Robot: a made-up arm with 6 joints.
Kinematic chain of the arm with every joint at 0, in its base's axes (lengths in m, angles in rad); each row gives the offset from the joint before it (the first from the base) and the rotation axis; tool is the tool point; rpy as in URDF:
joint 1: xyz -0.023 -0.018 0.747 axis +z
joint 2: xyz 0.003 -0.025 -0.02 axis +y
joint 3: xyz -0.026 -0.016 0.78 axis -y
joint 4: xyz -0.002 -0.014 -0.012 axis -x
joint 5: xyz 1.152 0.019 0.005 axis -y
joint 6: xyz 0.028 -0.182 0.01 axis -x
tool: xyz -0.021 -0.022 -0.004 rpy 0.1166 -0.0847 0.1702
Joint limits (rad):
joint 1: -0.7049..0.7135
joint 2: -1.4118..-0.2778
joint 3: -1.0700..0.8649
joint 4: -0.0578..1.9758
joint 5: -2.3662..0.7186
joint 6: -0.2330..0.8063
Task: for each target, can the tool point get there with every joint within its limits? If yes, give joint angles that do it. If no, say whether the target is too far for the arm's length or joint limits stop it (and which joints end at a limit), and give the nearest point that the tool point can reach.
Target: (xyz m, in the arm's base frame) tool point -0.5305 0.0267 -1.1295
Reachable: no: joint limits stop it (at a limit: joint 1, joint 2, joint 3, joint 4, joint 5, joint 6) | nearest point 0.2452 -0.5545 0.6160 | short by 1.997 m
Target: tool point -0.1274 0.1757 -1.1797
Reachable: no: joint limits stop it (at a limit: joint 1, joint 2, joint 3, joint 4, joint 6) | nearest point 0.5486 0.1661 0.6158 | short by 1.919 m
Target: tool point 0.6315 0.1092 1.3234
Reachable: yes | joints 0.5571 -0.7203 -0.7114 0.1870 -2.1080 0.1290
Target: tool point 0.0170 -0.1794 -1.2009
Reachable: no: joint limits stop it (at a limit: joint 1, joint 2, joint 3, joint 4, joint 6) | nearest point 0.2466 -0.5558 0.6155 | short by 1.869 m
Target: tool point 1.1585 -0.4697 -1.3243
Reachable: no: too far | nearest point 0.5501 -0.2371 0.6160 | short by 2.047 m
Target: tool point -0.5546 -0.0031 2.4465
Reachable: yes | joints -0.2319 -0.7550 0.6487 1.2410 -0.2621 -0.0666
